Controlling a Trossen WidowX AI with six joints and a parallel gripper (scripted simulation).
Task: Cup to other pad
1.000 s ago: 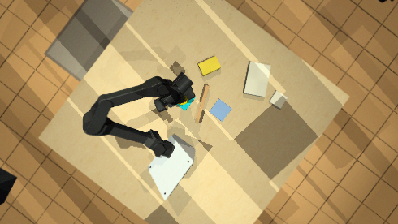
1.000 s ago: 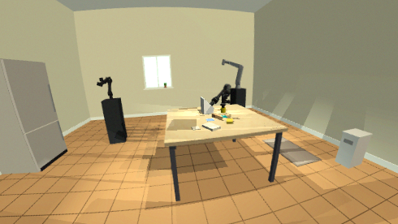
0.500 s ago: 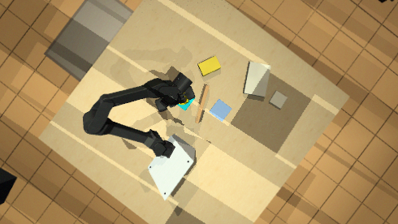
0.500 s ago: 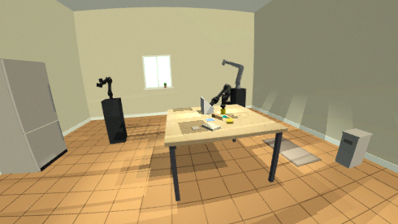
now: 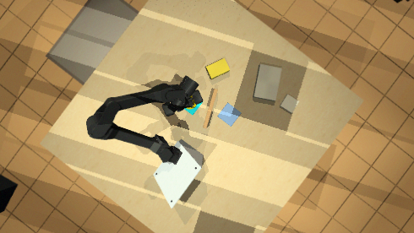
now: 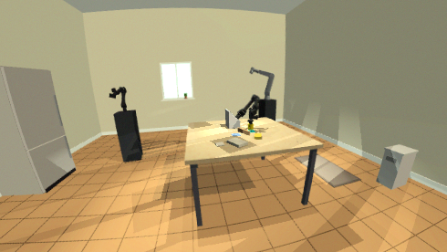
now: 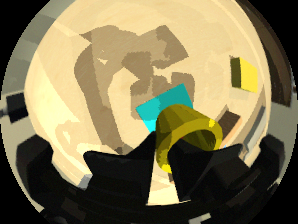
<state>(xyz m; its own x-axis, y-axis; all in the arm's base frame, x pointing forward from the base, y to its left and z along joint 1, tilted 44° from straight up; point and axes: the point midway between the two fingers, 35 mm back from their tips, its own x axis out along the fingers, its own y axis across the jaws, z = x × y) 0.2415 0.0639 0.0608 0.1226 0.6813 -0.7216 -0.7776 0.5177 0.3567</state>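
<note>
Now: the cyan pad 20 mm ahead of my gripper tip, 20 mm to the right of it and 70 mm below it. From my gripper tip the other things lie so: long wooden stick (50 mm ahead, 120 mm to the right, 40 mm below); then yellow cup (20 mm ahead, 20 mm to the right); then light blue pad (70 mm ahead, 230 mm to the right, 70 mm below).
</note>
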